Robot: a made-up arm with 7 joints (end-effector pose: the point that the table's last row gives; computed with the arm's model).
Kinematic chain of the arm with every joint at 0, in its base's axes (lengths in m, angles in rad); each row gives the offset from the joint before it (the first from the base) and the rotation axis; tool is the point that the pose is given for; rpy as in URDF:
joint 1: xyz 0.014 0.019 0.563 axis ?
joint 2: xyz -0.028 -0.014 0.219 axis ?
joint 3: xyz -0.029 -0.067 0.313 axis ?
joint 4: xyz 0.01 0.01 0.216 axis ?
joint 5: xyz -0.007 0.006 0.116 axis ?
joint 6: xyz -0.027 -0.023 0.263 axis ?
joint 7: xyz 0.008 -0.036 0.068 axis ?
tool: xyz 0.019 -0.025 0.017 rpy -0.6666 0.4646 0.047
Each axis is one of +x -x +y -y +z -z.
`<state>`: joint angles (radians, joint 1 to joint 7).
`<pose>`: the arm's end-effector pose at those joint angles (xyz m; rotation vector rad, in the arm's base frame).
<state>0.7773 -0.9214 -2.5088 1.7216 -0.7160 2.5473 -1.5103</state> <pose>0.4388 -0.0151 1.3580 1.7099 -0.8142 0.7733</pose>
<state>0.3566 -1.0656 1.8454 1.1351 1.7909 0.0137 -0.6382</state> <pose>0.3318 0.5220 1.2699 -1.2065 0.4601 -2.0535</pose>
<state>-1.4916 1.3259 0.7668 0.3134 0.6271 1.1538 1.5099</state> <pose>-0.1034 0.9153 1.1266 -0.5836 -0.3165 0.9760</pose>
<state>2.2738 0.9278 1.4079 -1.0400 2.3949 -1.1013 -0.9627</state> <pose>0.7838 -0.2654 1.0560 0.9398 -1.8413 -2.2073</pose>
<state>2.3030 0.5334 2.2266 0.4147 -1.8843 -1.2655 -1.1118</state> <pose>0.3640 -0.3894 1.5406 -2.1513 -1.8922 1.0093</pose>
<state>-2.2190 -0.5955 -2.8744 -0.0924 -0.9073 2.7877 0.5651</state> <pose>-0.3616 -0.3718 1.4127 0.1956 -2.7488 -0.6945</pose>
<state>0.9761 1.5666 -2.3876 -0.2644 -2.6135 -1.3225 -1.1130</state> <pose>-0.5088 -0.7071 0.9085 -2.8059 -1.0061 -0.2062</pose>
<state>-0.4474 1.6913 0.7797 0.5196 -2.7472 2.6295 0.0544</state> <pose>-0.6479 0.5108 0.7151 0.9615 0.3136 1.7846</pose>
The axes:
joint 1: +z
joint 2: -y
joint 3: +z
joint 4: +y
joint 5: +z
joint 6: -y
joint 7: +x

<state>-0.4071 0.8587 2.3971 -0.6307 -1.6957 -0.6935 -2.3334</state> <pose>-0.5855 0.0068 1.4723 -2.9926 -0.1810 -0.2033</pose>
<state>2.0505 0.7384 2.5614 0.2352 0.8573 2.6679 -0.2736</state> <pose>0.2545 -0.5470 1.3753 -1.0325 -0.7466 -1.7099</pose>
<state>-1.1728 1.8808 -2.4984 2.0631 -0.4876 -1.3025 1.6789</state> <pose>-0.3173 0.1888 0.3455 2.4299 0.6302 1.7414</pose>
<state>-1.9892 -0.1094 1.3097 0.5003 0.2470 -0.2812 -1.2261</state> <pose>0.1073 -0.1725 1.6917 -1.3749 1.2655 0.4205</pose>
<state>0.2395 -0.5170 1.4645 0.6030 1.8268 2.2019 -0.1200</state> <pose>0.3670 0.3117 1.4049 1.9067 0.5468 1.2545</pose>
